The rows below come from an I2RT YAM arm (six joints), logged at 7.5 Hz.
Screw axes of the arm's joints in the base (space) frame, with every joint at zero. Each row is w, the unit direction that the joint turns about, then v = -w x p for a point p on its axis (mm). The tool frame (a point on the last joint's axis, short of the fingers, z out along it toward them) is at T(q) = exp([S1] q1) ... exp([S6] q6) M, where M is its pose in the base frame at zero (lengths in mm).
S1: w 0 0 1 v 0 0 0
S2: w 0 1 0 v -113.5 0 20
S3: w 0 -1 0 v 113.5 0 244
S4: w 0 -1 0 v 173.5 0 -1
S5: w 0 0 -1 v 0 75 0
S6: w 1 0 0 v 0 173.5 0
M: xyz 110.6 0 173.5 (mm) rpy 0 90 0 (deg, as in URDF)
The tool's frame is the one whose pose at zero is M.
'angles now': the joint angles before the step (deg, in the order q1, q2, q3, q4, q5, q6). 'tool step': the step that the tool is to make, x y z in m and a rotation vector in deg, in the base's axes. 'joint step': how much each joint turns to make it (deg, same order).
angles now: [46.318 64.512 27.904 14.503 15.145 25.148]
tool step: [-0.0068 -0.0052 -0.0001 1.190 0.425 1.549]
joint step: [0.060 -2.673 -1.499 -0.731 -1.803 0.508]
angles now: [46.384 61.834 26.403 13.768 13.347 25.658]
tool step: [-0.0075 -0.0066 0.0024 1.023 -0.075 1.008]
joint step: [0.050 -3.527 -1.279 -1.514 -1.129 0.265]
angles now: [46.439 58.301 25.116 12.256 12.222 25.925]
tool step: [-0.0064 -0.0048 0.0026 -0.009 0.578 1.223]
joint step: [0.173 -2.925 -0.357 -2.974 -1.128 0.007]
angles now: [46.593 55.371 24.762 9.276 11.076 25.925]
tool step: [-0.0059 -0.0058 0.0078 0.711 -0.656 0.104]
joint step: [0.080 -3.550 0.164 -2.746 -0.027 0.002]
